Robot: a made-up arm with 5 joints. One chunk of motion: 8 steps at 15 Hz.
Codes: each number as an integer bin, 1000 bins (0 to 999) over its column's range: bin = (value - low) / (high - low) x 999, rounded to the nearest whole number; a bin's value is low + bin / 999 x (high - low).
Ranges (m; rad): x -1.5..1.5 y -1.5..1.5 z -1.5..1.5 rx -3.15..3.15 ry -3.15..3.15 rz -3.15..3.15
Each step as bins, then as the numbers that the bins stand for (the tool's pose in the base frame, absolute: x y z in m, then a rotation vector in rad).
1 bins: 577 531 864 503 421 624
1 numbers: 0.2327 0.0946 1.0946 0.0221 -0.4950 0.7851
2 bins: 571 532 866 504 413 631
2 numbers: 0.2147 0.0976 1.1006 0.0284 -0.5455 0.8293
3 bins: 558 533 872 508 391 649
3 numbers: 0.1757 0.1006 1.1186 0.0536 -0.6842 0.9428
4 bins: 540 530 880 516 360 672
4 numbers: 0.1216 0.0916 1.1426 0.1041 -0.8797 1.0878
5 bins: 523 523 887 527 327 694
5 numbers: 0.0706 0.0706 1.1637 0.1734 -1.0878 1.2266
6 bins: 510 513 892 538 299 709
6 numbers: 0.0315 0.0405 1.1787 0.2428 -1.2644 1.3212
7 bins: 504 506 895 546 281 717
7 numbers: 0.0135 0.0195 1.1877 0.2932 -1.3779 1.3716
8 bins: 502 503 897 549 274 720
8 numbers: 0.0075 0.0105 1.1937 0.3122 -1.4221 1.3905
